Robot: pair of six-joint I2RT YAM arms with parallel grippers.
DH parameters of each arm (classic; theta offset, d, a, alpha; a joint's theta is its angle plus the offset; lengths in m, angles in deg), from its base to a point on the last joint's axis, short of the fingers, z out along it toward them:
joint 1: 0 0.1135 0.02 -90
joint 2: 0 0 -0.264 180
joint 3: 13.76 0 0.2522 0
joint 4: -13.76 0 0.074 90
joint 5: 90 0 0 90
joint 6: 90 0.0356 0 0
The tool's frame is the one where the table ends.
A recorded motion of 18 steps. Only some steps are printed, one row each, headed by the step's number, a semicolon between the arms.
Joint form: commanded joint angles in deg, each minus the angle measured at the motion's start. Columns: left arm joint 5, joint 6, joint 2, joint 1, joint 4, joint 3; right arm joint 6, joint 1, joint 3, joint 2, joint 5, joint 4.
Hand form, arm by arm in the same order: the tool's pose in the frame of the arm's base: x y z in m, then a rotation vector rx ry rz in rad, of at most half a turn. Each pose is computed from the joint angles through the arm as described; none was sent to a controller.
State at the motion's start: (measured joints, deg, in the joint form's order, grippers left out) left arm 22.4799 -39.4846 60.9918 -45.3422 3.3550 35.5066; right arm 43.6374 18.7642 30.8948 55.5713 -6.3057 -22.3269
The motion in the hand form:
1: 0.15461 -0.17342 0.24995 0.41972 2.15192 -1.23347; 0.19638 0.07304 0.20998 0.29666 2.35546 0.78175
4: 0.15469 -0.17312 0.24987 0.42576 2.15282 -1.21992; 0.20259 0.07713 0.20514 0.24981 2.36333 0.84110
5: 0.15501 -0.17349 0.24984 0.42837 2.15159 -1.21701; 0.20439 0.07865 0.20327 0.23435 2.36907 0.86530
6: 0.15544 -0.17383 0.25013 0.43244 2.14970 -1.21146; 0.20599 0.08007 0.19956 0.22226 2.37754 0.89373
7: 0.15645 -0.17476 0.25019 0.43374 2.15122 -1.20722; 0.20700 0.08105 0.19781 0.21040 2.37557 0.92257
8: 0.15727 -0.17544 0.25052 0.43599 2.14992 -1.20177; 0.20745 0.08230 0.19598 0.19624 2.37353 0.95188
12: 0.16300 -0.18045 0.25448 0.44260 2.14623 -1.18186; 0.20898 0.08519 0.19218 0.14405 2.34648 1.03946
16: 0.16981 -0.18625 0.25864 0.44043 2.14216 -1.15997; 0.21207 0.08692 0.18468 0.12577 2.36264 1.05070
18: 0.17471 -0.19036 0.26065 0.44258 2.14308 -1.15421; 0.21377 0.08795 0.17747 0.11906 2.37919 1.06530
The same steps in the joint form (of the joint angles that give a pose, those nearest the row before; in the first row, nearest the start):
1: -1.76 2.75 -1.46 0.17 -2.26 -0.72; -4.70 -0.71 0.24 2.62 -7.67 9.31
4: -2.08 3.37 -1.48 0.19 -2.72 -0.61; -5.39 -0.72 0.11 5.22 -10.98 12.28
5: -2.15 3.55 -1.35 0.17 -2.66 -0.55; -5.51 -0.69 0.08 6.12 -12.29 13.14
6: -2.29 3.87 -1.21 0.17 -2.72 -0.40; -5.46 -0.70 -0.26 7.18 -13.80 14.33
7: -2.39 4.03 -0.81 0.17 -2.74 -0.14; -5.34 -0.74 -0.57 7.74 -15.16 15.55
8: -2.55 4.28 -0.54 0.17 -2.74 0.09; -5.20 -0.67 -0.96 8.20 -16.49 16.77
12: -3.15 5.14 1.34 0.21 -3.00 2.02; -5.03 -0.67 -2.25 9.28 -20.50 21.28
16: -4.07 5.74 3.48 0.26 -3.09 4.16; -5.68 -0.64 -2.64 11.50 -21.53 23.01
18: -4.11 6.03 5.06 0.38 -3.09 5.57; -5.83 -0.66 -3.18 13.31 -22.52 24.48

